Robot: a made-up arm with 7 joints.
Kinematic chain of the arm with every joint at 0, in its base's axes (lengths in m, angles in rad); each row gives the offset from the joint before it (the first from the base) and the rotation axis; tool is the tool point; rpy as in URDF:
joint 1: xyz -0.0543 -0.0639 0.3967 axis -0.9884 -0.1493 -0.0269
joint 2: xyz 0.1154 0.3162 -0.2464 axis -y
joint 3: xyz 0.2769 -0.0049 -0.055 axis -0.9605 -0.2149 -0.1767
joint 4: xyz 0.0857 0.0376 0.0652 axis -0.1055 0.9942 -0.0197
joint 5: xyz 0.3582 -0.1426 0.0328 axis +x
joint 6: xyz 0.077 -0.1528 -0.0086 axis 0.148 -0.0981 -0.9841
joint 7: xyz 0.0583 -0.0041 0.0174 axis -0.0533 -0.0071 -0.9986
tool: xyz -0.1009 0.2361 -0.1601 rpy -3.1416 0 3.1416
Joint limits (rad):
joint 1: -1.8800..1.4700
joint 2: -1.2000..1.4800
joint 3: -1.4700..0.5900
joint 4: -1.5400..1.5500
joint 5: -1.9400..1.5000
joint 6: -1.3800..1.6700
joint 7: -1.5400..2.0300
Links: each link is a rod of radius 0.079 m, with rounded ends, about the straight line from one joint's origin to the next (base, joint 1, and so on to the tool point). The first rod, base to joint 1, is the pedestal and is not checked.
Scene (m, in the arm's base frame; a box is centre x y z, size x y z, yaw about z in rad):
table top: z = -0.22
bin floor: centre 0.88 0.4 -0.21 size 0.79 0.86 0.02 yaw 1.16
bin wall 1: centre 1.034 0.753 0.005 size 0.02 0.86 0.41 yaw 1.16
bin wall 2: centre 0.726 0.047 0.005 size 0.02 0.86 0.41 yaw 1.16
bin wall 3: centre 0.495 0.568 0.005 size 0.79 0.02 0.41 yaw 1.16
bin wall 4: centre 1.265 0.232 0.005 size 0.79 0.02 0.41 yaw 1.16
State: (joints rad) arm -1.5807 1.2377 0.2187 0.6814 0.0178 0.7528 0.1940
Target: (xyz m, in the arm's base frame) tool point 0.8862 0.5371 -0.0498
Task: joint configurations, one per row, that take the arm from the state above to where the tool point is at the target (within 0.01 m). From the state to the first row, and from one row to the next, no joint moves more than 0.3 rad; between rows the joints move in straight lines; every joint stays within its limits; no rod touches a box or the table.
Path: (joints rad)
1: -1.3370 1.1724 0.0049 0.7411 -0.0969 0.7075 0.3586
2: -1.0933 1.1070 -0.2089 0.8008 -0.2116 0.6621 0.5232
3: -0.8495 1.0417 -0.4227 0.8604 -0.3262 0.6168 0.6878
4: -0.8727 0.7561 -0.2895 0.8335 -0.2238 0.7738 0.6677
5: -0.8959 0.4705 -0.1562 0.8065 -0.1213 0.9309 0.6477
6: -0.9191 0.1849 -0.0230 0.7795 -0.0189 1.0880 0.6276

